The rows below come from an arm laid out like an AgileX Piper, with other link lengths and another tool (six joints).
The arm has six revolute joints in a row. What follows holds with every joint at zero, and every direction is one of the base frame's.
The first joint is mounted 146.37 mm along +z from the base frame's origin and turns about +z.
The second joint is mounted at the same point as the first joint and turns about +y.
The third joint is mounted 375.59 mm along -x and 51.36 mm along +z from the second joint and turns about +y.
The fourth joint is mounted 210.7 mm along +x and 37.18 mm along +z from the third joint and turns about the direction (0.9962, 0, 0.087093).
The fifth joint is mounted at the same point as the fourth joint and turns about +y.
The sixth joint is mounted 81.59 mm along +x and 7.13 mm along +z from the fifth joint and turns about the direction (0.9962, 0, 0.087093).
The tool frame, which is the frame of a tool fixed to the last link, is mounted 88.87 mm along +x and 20 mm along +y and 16.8 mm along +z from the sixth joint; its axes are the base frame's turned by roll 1.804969, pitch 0.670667 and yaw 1.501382 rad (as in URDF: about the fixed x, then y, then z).
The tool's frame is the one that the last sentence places.
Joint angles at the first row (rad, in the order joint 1, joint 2, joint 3, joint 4, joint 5, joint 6):
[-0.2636 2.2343 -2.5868 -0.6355 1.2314 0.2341]
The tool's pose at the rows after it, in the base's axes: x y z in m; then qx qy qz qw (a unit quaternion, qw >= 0):
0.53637, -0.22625, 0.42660, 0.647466, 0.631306, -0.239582, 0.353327
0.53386, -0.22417, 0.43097, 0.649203, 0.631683, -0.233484, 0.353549
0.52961, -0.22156, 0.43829, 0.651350, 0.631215, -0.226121, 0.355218
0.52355, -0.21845, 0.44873, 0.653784, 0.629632, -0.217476, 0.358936
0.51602, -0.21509, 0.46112, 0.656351, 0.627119, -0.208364, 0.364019
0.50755, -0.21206, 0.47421, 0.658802, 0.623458, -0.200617, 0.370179
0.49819, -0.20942, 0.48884, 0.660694, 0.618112, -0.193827, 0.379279
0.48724, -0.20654, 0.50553, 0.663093, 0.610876, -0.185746, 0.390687
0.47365, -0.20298, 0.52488, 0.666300, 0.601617, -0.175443, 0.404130
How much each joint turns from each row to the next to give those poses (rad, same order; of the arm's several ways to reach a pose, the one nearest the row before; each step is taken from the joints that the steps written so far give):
[0.0000 -0.0059 0.0003 0.0068 0.0008 0.0000]
[0.0000 -0.0102 0.0010 0.0109 0.0038 0.0000]
[0.0000 -0.0159 0.0012 0.0116 0.0052 -0.0003]
[0.0000 -0.0217 0.0010 0.0116 0.0058 -0.0003]
[0.0000 -0.0255 0.0012 0.0107 0.0061 -0.0002]
[0.0000 -0.0266 0.0013 0.0066 0.0062 0.0001]
[0.0000 -0.0283 0.0003 0.0016 0.0032 0.0002]
[0.0000 -0.0318 0.0000 0.0001 0.0017 0.0024]
[0.0000 -0.0377 0.0001 -0.0001 0.0017 0.0050]

